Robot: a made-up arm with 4 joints.
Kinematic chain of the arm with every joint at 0, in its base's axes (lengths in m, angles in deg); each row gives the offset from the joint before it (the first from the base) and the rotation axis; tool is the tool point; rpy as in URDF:
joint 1: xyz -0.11 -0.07 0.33 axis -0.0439 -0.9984 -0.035
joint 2: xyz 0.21 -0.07 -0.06 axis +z
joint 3: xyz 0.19 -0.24 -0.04 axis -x
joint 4: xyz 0.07 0 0.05 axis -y
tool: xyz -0.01 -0.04 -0.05 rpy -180 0 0
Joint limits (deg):
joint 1: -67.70..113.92
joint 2: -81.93..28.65
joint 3: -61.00..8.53
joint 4: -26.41..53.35
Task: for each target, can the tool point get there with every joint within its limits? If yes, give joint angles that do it. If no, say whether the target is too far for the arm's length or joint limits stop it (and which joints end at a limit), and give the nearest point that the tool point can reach.
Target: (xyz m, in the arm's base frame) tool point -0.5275 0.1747 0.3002
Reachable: no: joint limits stop it (at a limit: joint 1, joint 2, joint 3, joint 4) | nearest point -0.2375 -0.4024 0.2809 | short by 0.646 m
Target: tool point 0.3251 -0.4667 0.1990
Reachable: yes | joints -4.68 -10.51 -2.70 46.08
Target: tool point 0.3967 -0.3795 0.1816
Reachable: yes | joints -4.84 7.59 -6.41 24.73
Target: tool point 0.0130 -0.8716 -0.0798
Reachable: no: too far | nearest point -0.0061 -0.5235 0.0154 | short by 0.361 m
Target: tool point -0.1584 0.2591 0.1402
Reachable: no: joint limits stop it (at a limit: joint 1, joint 2, joint 3) | nearest point -0.0229 -0.2112 -0.2442 | short by 0.622 m
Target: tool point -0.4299 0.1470 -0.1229
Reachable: no: joint limits stop it (at a limit: joint 1, joint 2, joint 3) | nearest point -0.0217 -0.2081 -0.2478 | short by 0.555 m
